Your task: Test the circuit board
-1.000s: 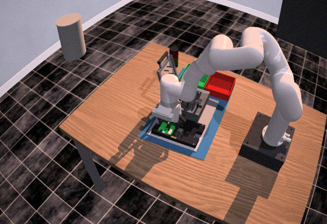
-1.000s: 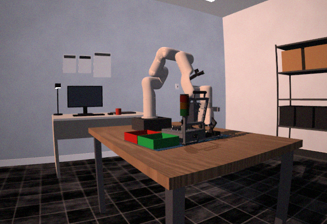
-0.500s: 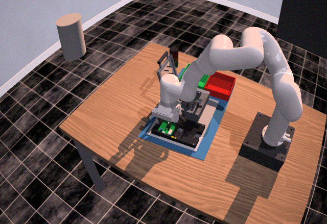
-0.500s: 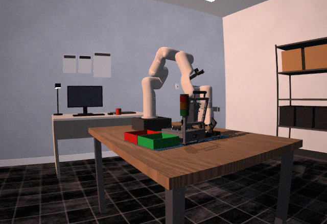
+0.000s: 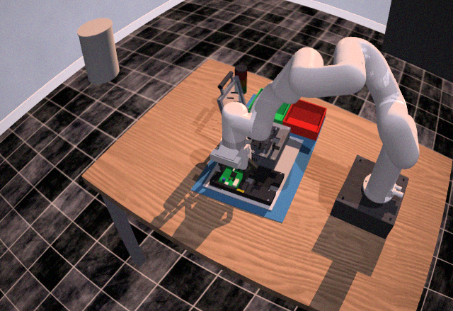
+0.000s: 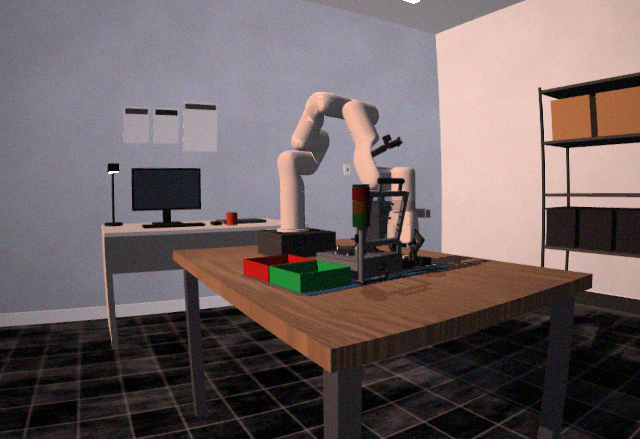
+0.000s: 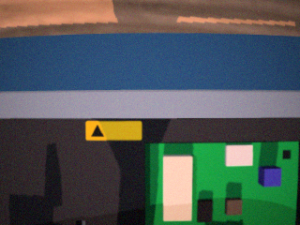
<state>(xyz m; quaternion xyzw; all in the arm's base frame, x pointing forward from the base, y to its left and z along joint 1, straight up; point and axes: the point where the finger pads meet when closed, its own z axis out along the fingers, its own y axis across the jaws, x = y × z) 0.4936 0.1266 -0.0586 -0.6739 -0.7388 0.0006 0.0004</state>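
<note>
The black block is 90 mm behind my hand, 120 mm to the right of it and 60 mm above it. From my hand the other things lie so: green bin: 40 mm ahead, 370 mm to the right, 10 mm below; then clear lid: 100 mm ahead, 160 mm to the right, 160 mm above; then green circuit board: right at my hand.
</note>
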